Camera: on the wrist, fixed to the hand. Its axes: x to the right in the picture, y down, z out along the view.
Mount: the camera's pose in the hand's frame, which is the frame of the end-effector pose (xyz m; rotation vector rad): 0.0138 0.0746 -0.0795 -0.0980 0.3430 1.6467
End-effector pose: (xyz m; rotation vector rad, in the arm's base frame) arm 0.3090 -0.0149 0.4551 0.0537 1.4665 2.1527
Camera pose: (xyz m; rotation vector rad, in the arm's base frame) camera 0.2419 -0.0969 0.4843 -0.6728 -0.8575 -1.8251
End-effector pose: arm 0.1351 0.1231 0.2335 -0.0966 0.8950 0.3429
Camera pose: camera 0.0588 0.1790 0.1775 0.5546 1.1318 1.9402
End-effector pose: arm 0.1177 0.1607 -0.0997 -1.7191 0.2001 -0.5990
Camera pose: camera 0.1043 0.0679 -0.1570 -0.9929 1.6679 0.3845
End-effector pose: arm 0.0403 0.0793 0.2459 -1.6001 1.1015 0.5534
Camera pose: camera -0.0322 -0.0002 0.2235 -0.5010 2.5858 1.3729
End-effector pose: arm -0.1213 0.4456 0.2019 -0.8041 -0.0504 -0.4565
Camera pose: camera -0.0882 0.4293 0.0984 -0.6163 0.9031 0.9773
